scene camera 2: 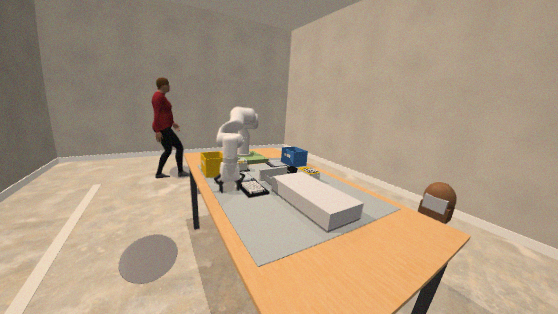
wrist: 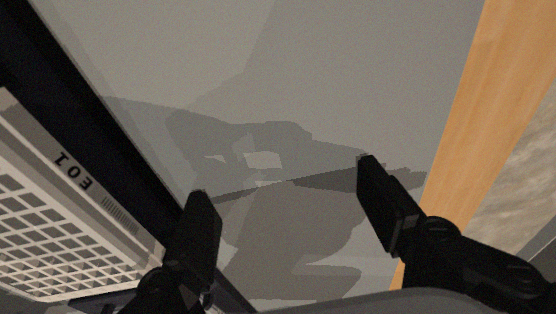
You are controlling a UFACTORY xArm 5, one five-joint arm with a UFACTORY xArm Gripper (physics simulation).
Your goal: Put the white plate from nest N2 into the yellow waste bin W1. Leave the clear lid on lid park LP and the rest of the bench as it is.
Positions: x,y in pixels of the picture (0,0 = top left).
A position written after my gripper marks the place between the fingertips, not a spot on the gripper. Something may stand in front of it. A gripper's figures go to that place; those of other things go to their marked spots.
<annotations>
My gripper [wrist: 283,191] is 12 cm from the lens. A black nest [wrist: 50,87]: 10 cm from the lens. A grey mat [wrist: 268,115] is 9 cm from the lens.
</annotations>
